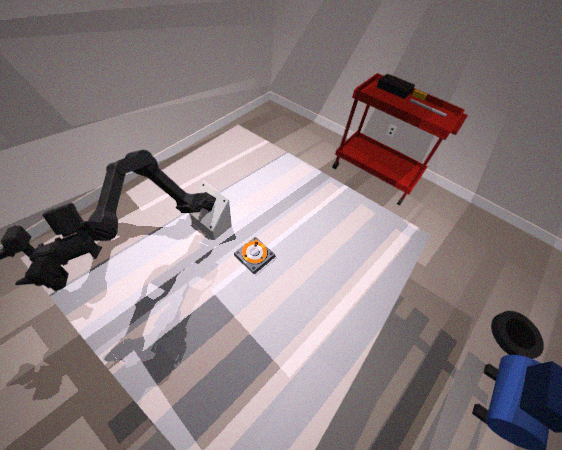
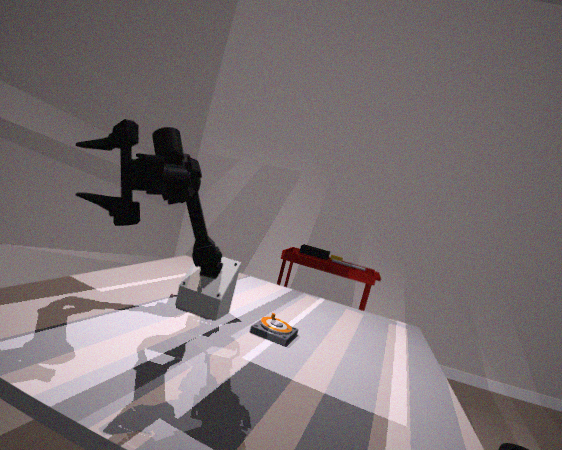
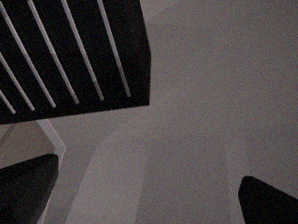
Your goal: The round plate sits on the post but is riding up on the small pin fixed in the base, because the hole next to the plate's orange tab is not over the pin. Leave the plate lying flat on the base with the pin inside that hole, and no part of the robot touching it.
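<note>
Now: gripper tip 62 cm to the right of the round plate, 36 cm above it and 30 cm short of it. Also, from my gripper tip: square base (60 cm to the left, 37 cm below, 31 cm ahead).
</note>
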